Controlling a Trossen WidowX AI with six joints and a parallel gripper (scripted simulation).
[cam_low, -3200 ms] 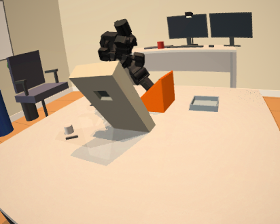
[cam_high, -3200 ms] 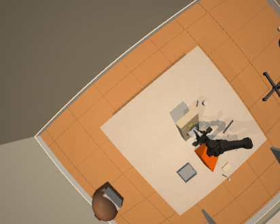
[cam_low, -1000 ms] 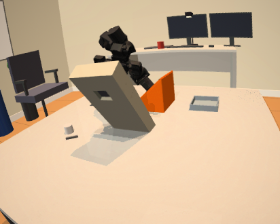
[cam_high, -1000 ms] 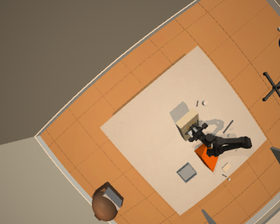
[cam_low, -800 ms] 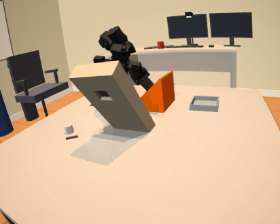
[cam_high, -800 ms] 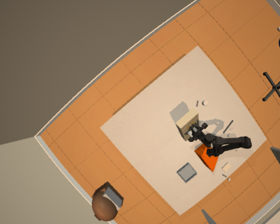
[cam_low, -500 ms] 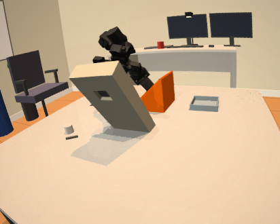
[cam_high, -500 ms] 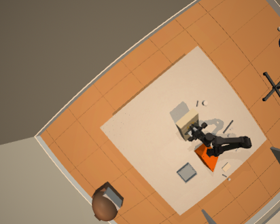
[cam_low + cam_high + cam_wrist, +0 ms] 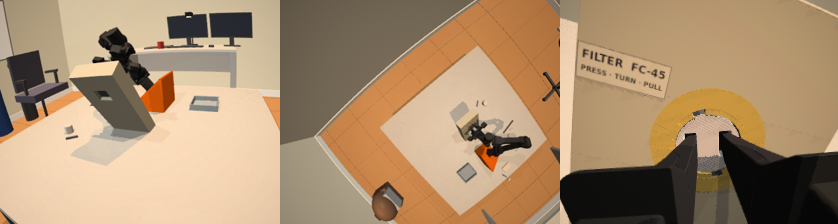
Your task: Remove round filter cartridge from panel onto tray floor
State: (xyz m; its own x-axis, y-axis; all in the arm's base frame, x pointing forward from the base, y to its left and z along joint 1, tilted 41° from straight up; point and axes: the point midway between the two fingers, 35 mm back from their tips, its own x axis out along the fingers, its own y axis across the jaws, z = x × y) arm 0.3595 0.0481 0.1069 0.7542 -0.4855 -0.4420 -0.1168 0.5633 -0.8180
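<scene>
The round filter cartridge lies 10 mm ahead of my gripper tip and 10 mm below it. From my gripper tip the other things lie so: grey tray 420 mm behind, 320 mm to the left, 230 mm below; beige service panel 40 mm behind, 80 mm below.
</scene>
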